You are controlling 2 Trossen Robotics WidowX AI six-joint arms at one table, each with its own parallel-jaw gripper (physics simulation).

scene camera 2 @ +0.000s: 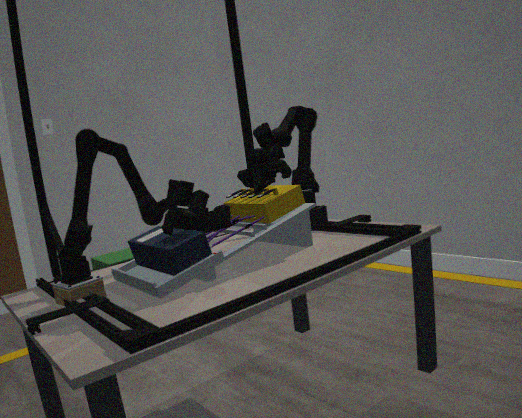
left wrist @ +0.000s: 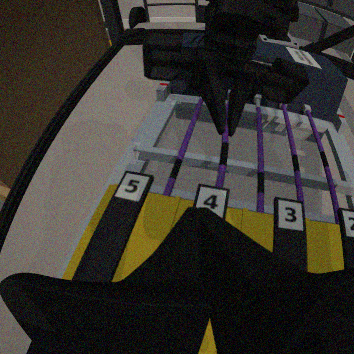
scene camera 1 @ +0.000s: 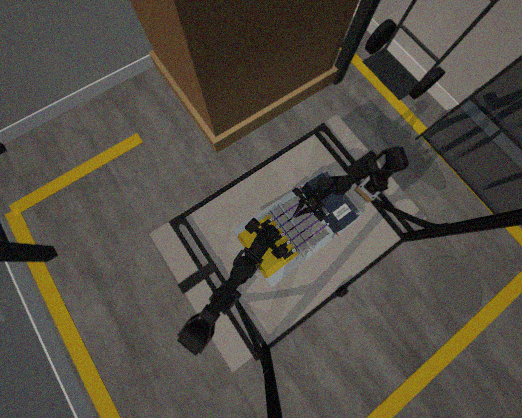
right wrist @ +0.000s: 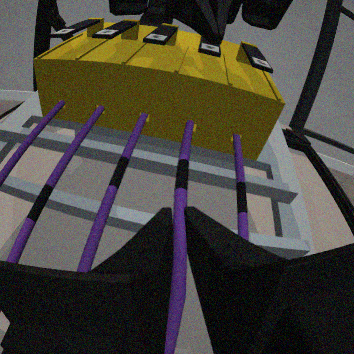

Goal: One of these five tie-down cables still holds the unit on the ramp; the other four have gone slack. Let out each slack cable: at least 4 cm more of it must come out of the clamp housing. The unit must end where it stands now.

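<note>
A yellow clamp housing sits at the top of a grey ramp. Several purple cables with black bands run down from it to a dark blue unit at the low end. My left gripper is shut and its tip rests on the lever marked 4. My right gripper is shut on cable 4, down the ramp from the housing.
A tall brown crate stands beyond the table, and a hand truck beyond its right side. A black frame runs around the table top. A green block lies behind the unit. A black pole rises behind the housing.
</note>
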